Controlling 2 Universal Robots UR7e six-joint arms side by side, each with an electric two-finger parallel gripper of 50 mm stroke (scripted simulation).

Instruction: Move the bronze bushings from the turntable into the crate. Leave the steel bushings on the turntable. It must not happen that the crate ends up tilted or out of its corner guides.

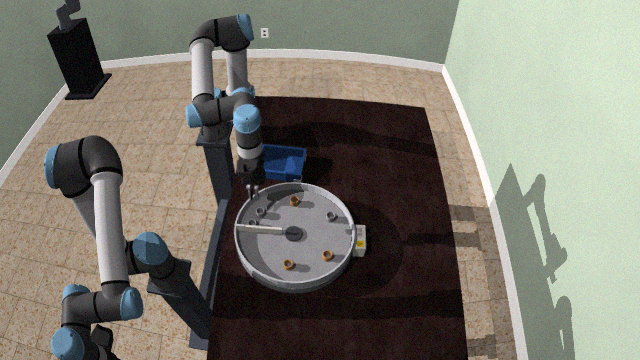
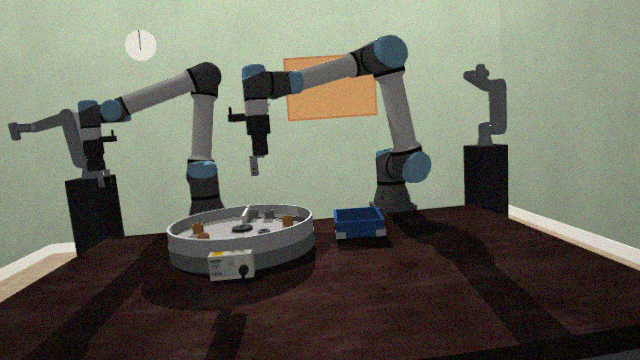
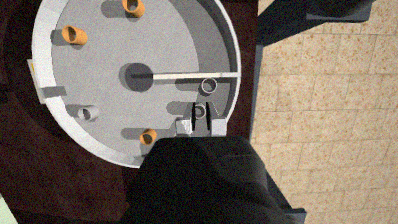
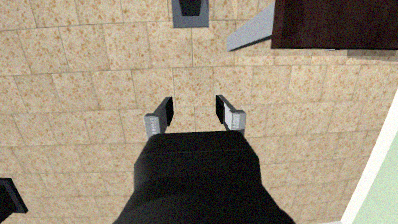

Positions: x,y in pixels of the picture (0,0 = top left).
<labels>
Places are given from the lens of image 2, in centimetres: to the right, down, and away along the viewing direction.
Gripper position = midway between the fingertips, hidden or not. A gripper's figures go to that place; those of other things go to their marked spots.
my left gripper (image 2: 255,175): -21, -2, 122
my right gripper (image 2: 105,185): -88, 2, 151
blue crate (image 2: 357,222): 11, 13, 112
</labels>
